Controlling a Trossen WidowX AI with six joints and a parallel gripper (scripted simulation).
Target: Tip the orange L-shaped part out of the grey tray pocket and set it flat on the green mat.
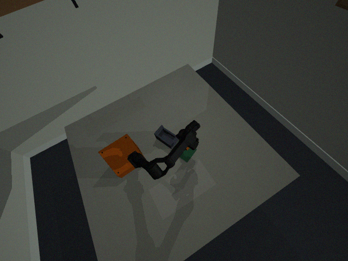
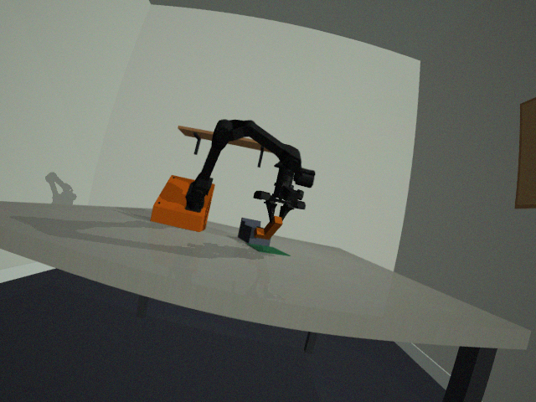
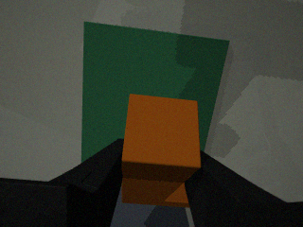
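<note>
Right now my gripper tip is 110 mm above the green mat, 20 mm to the right of it and 10 mm past it. The rest, counted from my gripper tip: orange L-shaped part (30 mm to the left, 30 mm below, 20 mm behind).
</note>
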